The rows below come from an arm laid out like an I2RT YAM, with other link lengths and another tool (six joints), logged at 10 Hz.
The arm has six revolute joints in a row. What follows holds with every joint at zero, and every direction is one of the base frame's.
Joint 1 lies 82.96 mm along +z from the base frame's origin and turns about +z.
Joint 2 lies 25 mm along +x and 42.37 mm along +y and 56.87 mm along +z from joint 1 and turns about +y.
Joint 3 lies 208.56 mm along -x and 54.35 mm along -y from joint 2 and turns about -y.
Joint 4 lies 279.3 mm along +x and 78.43 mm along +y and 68.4 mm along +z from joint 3 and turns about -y.
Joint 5 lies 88.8 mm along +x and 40.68 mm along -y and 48.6 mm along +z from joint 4 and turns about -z.
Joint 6 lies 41.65 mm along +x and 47.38 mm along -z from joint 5 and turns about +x.
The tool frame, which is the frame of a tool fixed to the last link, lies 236 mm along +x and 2 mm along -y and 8 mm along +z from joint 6; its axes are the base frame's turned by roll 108.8, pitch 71.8 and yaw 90 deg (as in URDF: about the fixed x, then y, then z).
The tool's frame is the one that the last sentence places.
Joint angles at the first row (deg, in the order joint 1, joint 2, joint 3, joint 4, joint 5, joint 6):
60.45 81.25 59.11 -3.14 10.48 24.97
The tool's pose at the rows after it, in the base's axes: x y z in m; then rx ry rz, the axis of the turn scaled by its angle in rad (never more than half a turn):
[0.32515 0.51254 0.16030 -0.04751 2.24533 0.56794]
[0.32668 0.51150 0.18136 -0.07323 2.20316 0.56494]
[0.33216 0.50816 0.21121 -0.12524 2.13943 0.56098]
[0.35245 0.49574 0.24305 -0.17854 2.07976 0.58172]
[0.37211 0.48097 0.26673 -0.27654 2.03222 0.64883]
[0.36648 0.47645 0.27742 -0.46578 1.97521 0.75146]
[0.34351 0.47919 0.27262 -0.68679 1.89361 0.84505]
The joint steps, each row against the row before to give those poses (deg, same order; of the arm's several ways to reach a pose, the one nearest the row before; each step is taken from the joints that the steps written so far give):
0.02 -0.32 0.64 -1.18 0.11 -0.83
-0.05 -1.49 0.98 -0.85 0.35 -2.42
-1.13 -2.05 1.36 -0.96 -1.07 -4.51
-4.99 -2.24 1.24 -0.59 -5.92 -5.00
-8.08 -1.50 0.66 0.04 -12.51 -5.16
-7.33 0.15 0.52 0.00 -16.32 -6.51
-4.48 2.16 0.42 0.07 -14.50 -8.00

